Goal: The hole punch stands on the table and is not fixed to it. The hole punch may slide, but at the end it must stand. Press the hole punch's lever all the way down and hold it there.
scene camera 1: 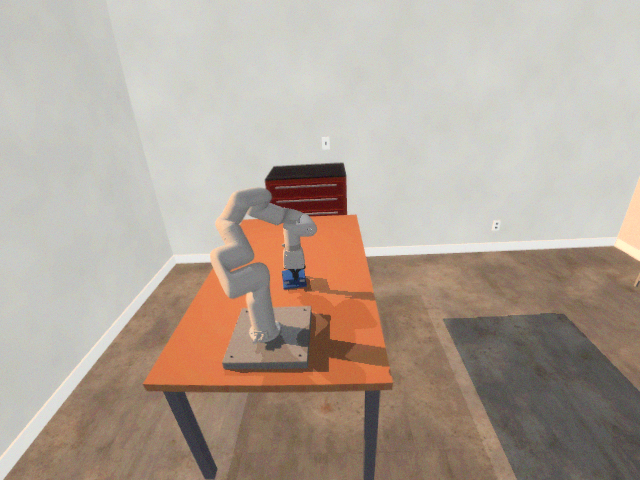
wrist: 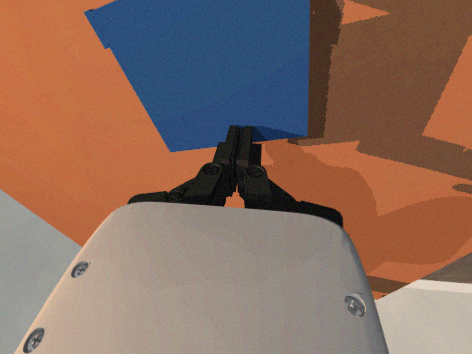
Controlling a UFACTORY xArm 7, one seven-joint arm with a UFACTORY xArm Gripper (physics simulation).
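Pixels of known places: gripper, fingertip midpoint: [scene camera 1: 295,278] [wrist: 241,142]; arm's base, origin of the base link: [scene camera 1: 265,331].
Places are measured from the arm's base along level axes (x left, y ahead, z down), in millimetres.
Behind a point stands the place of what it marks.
Note:
The blue hole punch [scene camera 1: 294,283] @[x -42, y 381, z 24 mm] [wrist: 215,75] @[x -39, y 406, z -20 mm] stands upright on the orange table [scene camera 1: 330,248] @[x -186, y 790, z 36 mm] [wrist: 55,125] @[x 181, y 314, z 36 mm], in front of the robot's base. In the wrist view the broad blue top of its lever fills the upper middle and hides the parts beneath. My gripper [scene camera 1: 295,273] @[x -58, y 360, z -20 mm] [wrist: 241,142] @[x -58, y 360, z -20 mm] is shut and empty, pointing down. Its fingertips overlap the lever's near edge in the wrist view and appear to rest on it. How far down the lever stands cannot be told from these views.
The robot's grey base plate [scene camera 1: 237,351] @[x 77, y -116, z 2 mm] lies on the near part of the table. A red drawer cabinet [scene camera 1: 305,191] stands behind the table's far end. Shadows of the arm fall to the right of the hole punch.

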